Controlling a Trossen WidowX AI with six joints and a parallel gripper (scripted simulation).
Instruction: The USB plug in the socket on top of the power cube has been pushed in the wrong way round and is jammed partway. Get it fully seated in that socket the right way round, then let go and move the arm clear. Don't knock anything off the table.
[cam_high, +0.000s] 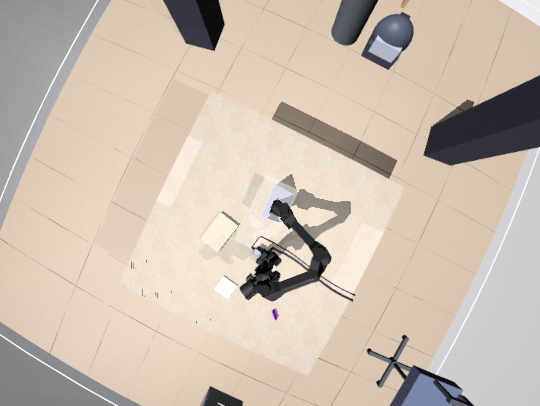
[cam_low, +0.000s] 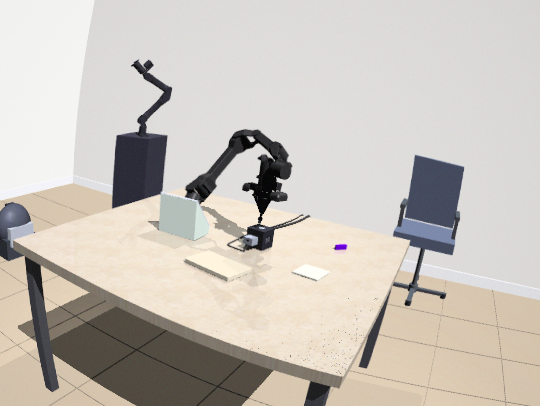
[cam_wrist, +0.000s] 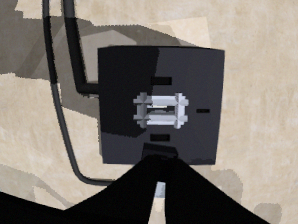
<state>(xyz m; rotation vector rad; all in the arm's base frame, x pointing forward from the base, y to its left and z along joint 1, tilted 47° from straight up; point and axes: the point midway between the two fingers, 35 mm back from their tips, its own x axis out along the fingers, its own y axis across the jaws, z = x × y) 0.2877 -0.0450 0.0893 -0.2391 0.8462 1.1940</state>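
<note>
Now: the USB plug 10 mm below my gripper tip. The rest, counted from my gripper tip: USB socket: 60 mm below, 10 mm to the left; purple block: 310 mm ahead, 160 mm to the left, 120 mm below.
</note>
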